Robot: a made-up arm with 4 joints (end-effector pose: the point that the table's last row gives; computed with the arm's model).
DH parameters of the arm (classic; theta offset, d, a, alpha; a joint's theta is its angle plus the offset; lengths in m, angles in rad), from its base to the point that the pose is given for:
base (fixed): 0.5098 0 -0.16 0
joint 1: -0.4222 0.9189 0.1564 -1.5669
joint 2: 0 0.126 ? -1.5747
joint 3: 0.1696 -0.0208 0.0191 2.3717
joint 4: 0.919 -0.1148 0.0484 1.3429
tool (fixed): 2.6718 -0.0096 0 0
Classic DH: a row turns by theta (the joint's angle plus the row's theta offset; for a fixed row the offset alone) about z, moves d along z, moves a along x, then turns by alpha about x.
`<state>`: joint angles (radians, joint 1 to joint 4).
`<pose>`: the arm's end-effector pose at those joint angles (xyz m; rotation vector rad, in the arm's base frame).
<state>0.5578 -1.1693 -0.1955 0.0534</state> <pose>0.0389 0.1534 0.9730 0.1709 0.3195 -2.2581</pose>
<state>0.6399 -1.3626 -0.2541 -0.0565</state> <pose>0.0092 0.1596 1.0040 0.4660 0.4244 -2.1126</pose>
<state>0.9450 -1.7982 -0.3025 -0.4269</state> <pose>-0.0952 0.1411 1.0585 0.9844 0.9858 -1.5329</pose>
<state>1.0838 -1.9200 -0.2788 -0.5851</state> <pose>-0.1296 0.1220 1.0660 1.0347 1.2744 -1.2733</pose>
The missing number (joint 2, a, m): 0.0587
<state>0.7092 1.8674 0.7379 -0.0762</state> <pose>-0.1439 0.0025 0.9023 1.8169 1.1200 1.0793</pose>
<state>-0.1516 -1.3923 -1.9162 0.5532</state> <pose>0.1396 0.0520 1.0022 -0.3564 -2.1049 -1.6035</pose>
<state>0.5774 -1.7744 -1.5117 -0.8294</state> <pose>-0.0904 0.1812 1.0749 1.3021 -0.1350 -1.3272</pose>
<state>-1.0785 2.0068 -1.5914 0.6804</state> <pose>-0.0202 -0.0284 0.8639 -0.9413 1.3003 -0.2891</pose>
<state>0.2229 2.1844 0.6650 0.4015</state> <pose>-0.1119 0.0130 0.9430 2.2983 0.4919 -0.0210</pose>
